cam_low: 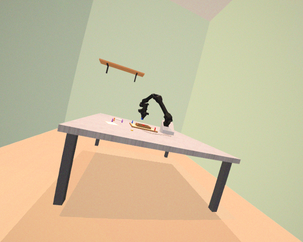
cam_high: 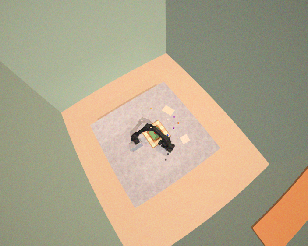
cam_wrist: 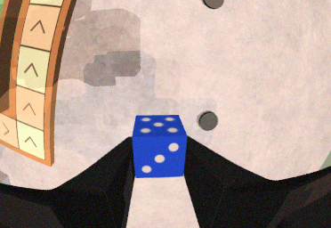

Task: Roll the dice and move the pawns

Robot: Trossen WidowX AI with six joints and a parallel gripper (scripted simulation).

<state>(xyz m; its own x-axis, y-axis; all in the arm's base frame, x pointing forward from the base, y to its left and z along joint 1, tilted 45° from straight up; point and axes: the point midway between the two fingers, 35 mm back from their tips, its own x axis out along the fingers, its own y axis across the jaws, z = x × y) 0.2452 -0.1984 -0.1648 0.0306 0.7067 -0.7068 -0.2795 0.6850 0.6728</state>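
My gripper tip is now 36 cm to the right of the red pawn, 9 cm past it and 6 cm above it. Round my gripper tip: orange pawn 35 cm ahead, 19 cm to the left, 7 cm below; then blue pawn 14 cm to the left, 14 cm ahead, 6 cm below; then green tray 25 cm to the left, 8 cm below, 2 cm ahead.
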